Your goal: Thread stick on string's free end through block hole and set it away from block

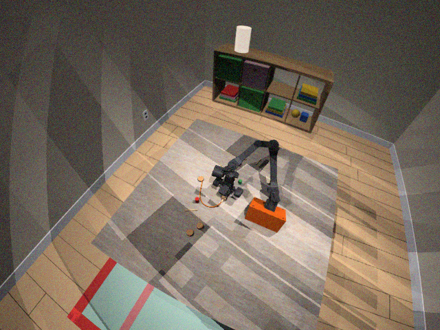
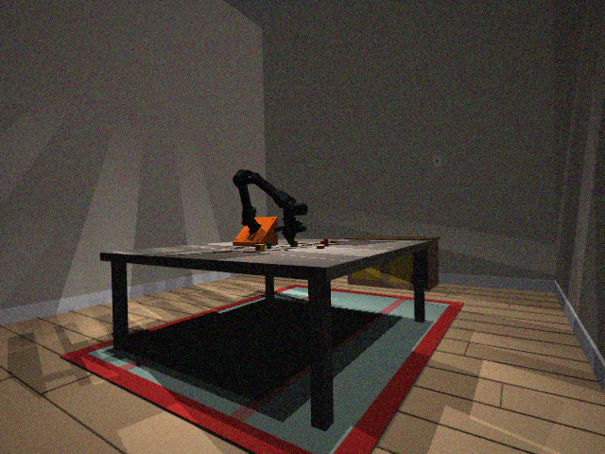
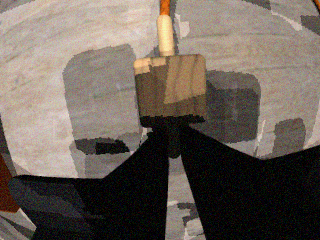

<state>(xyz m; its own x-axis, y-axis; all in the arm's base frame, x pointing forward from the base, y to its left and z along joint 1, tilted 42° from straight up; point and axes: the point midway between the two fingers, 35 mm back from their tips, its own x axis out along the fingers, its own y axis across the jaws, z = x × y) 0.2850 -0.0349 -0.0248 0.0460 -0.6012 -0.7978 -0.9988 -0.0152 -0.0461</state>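
The wooden block is 30 mm to the left of my gripper tip and 10 mm above it. Round my gripper tip: small red object: 140 mm ahead, 130 mm to the left, 10 mm above; then small green object: 140 mm to the right, 30 mm behind, 10 mm above; then round wooden button: 210 mm ahead, 20 mm to the right.
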